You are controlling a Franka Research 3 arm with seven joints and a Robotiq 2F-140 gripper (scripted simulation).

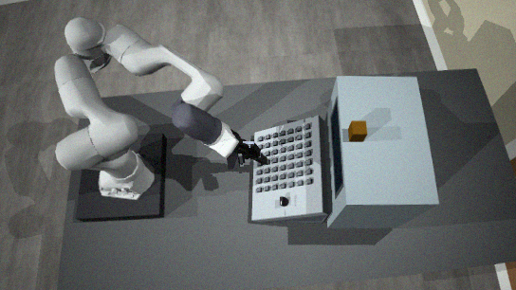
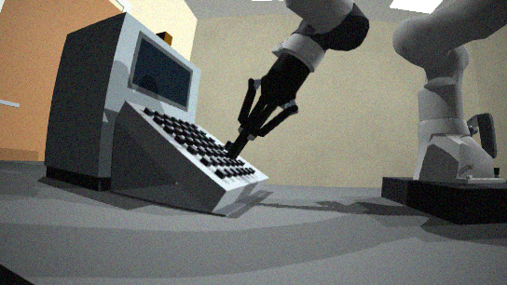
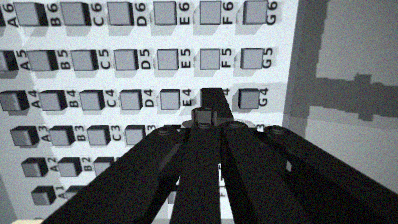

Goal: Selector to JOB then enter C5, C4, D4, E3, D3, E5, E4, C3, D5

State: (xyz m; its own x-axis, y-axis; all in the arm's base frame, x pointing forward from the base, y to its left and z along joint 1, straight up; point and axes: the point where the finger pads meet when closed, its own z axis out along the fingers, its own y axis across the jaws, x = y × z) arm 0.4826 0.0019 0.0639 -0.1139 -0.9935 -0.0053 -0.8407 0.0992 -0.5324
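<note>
The E5 key lies 50 mm ahead of my hand, 40 mm to the right of it and 20 mm below it. The rest, counted from my hand: E6 key 70 mm to the right, 50 mm ahead, 20 mm below; then D6 key 80 mm to the right, 70 mm ahead; then sloped keypad 100 mm ahead, 60 mm to the right, 40 mm below.
</note>
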